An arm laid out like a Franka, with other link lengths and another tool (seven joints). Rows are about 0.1 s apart.
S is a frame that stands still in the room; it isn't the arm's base.
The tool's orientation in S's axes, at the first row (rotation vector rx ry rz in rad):
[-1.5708, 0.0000, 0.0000]
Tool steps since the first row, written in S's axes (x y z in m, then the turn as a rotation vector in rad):
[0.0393, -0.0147, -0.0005, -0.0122, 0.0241, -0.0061]
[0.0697, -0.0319, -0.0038, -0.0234, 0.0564, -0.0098]
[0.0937, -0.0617, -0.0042, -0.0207, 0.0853, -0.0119]
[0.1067, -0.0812, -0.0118, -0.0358, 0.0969, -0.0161]
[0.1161, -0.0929, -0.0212, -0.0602, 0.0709, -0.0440]
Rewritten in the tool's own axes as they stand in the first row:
[0.0393, 0.0005, -0.0147, -0.0122, 0.0061, 0.0241]
[0.0697, 0.0038, -0.0319, -0.0234, 0.0098, 0.0564]
[0.0937, 0.0042, -0.0617, -0.0207, 0.0119, 0.0853]
[0.1067, 0.0118, -0.0812, -0.0358, 0.0161, 0.0969]
[0.1161, 0.0212, -0.0929, -0.0602, 0.0440, 0.0709]

